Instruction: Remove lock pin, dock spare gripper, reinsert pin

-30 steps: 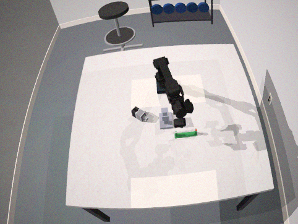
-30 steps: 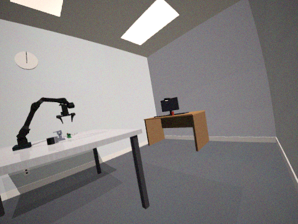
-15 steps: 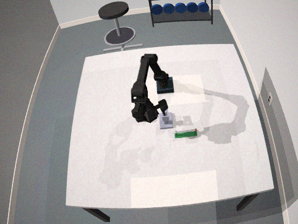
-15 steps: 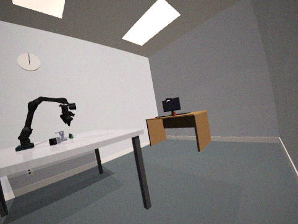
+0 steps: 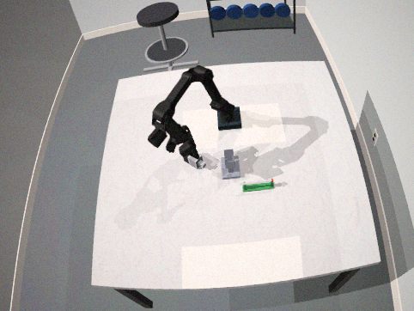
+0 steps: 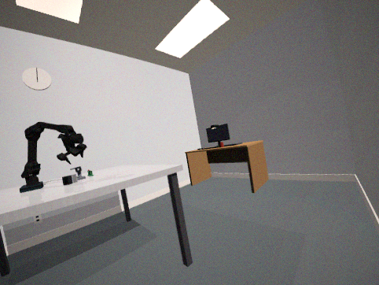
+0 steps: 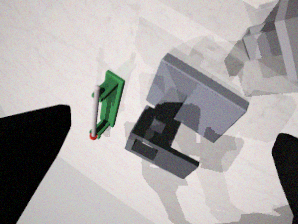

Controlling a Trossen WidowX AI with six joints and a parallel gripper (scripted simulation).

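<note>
Now: the spare gripper 120 mm below my gripper tip, 50 mm behind it and 20 mm to the right of it. Also, from my gripper tip: green cradle (230 mm to the left, 140 mm ahead, 130 mm below); then mount (130 mm to the left, 100 mm below, 20 mm ahead).
</note>
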